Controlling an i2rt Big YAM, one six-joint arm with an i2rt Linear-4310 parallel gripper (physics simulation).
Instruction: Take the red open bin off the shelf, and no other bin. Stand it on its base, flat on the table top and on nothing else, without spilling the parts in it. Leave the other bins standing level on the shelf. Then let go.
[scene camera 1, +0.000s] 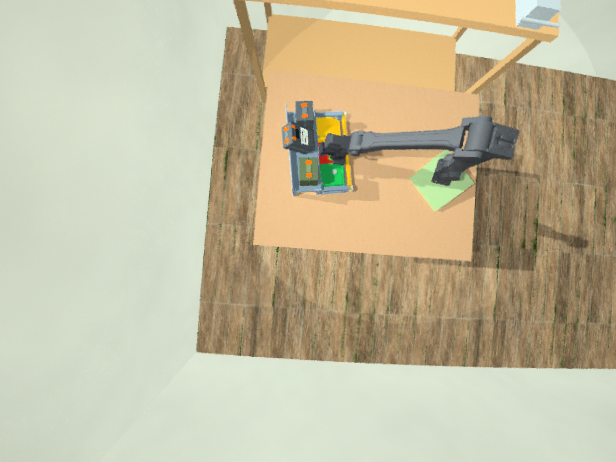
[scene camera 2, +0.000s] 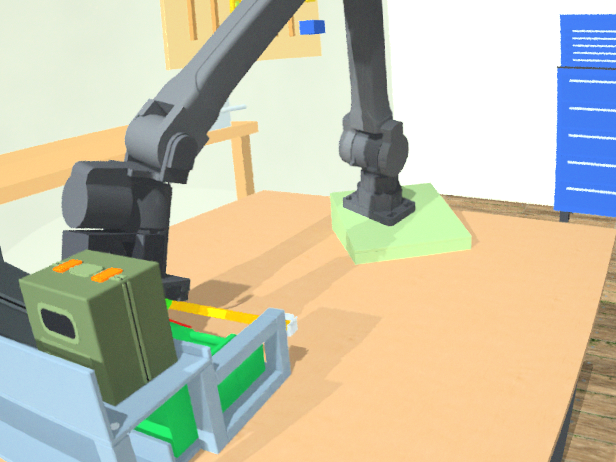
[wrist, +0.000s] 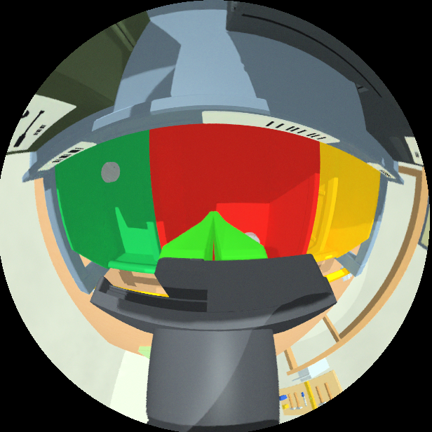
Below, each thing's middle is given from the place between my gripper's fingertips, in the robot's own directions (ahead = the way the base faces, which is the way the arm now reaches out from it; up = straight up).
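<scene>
With the red bin (wrist: 262, 180), my gripper is 10 mm below it, 10 mm to the left of it and 20 mm short of it. The green bin (wrist: 113, 224) is 90 mm to the left of my hand, 10 mm behind it and 10 mm above it, while the yellow bin (wrist: 348, 189) is 70 mm ahead of my hand, 120 mm to the right and 10 mm above. As for the yellow bar (scene camera 2: 241, 317), I find it 30 mm above my hand, 50 mm to the right of it and 70 mm behind it.
</scene>
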